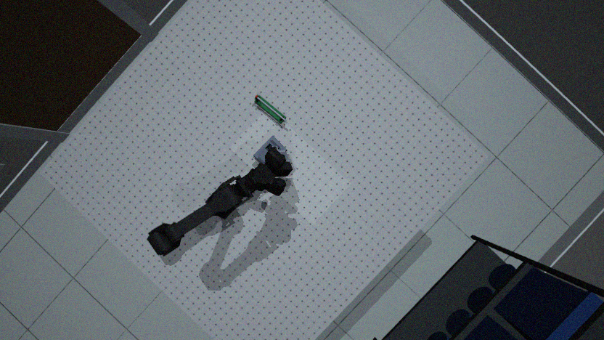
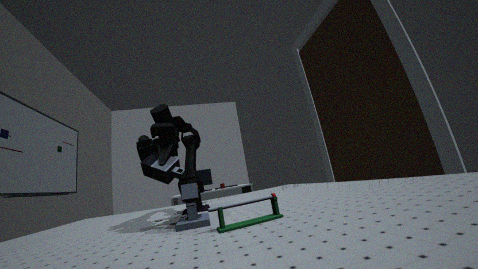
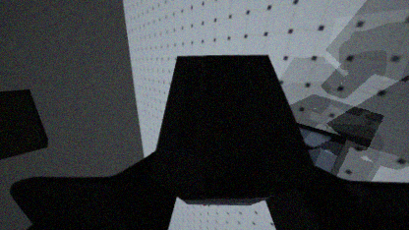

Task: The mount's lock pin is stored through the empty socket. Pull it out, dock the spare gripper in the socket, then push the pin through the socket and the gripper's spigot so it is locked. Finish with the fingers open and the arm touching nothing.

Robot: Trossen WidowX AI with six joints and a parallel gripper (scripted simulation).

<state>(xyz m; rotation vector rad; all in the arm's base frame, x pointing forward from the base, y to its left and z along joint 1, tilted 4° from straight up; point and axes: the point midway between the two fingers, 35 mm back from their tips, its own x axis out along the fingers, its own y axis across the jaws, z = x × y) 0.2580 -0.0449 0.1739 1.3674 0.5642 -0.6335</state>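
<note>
Now: gripper tip 1 cm past the spare gripper, 1 cm to the right of it and 1 cm below it. The rest, counted from my gripper tip: green rack (10 cm ahead, 18 cm to the left, 12 cm below); then grey mount (1 cm behind, 6 cm to the left, 9 cm below).
</note>
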